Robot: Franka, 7 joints.
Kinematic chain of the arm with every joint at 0, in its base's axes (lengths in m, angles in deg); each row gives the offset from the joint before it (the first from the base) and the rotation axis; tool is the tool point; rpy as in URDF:
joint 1: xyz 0 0 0.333 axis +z
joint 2: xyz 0 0 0 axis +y
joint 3: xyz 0 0 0.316 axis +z
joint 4: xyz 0.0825 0 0 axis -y
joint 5: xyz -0.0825 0 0.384 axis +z
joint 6: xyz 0 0 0 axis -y
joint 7: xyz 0.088 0 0 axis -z
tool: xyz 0 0 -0.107 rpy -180 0 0
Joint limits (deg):
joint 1: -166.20..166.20
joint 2: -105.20..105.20
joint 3: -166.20..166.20
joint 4: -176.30..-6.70
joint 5: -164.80..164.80
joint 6: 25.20..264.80
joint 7: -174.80..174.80
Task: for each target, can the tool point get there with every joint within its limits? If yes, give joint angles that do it. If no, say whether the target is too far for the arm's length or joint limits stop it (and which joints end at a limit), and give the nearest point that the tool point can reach.
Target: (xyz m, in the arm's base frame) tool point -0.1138 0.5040 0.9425
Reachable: yes | joints -92.30 -77.98 -21.16 -69.28 -48.42 171.21 -88.09
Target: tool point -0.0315 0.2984 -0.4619
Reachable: no: joint limits stop it (at a limit: joint 2) | nearest point -0.0312 0.2957 -0.3606 | short by 0.101 m
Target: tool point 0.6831 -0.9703 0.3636
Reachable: no: too far | nearest point 0.4937 -0.7013 0.3551 | short by 0.329 m
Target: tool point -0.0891 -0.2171 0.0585
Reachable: yes | joints -60.82 37.59 -21.29 -158.82 99.75 170.55 -119.66
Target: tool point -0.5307 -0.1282 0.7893
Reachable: yes | joints -123.56 67.43 -114.45 -83.78 40.56 228.50 -25.85
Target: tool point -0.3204 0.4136 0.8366
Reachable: yes | joints -79.16 -38.19 -69.07 -33.59 80.80 235.28 109.19
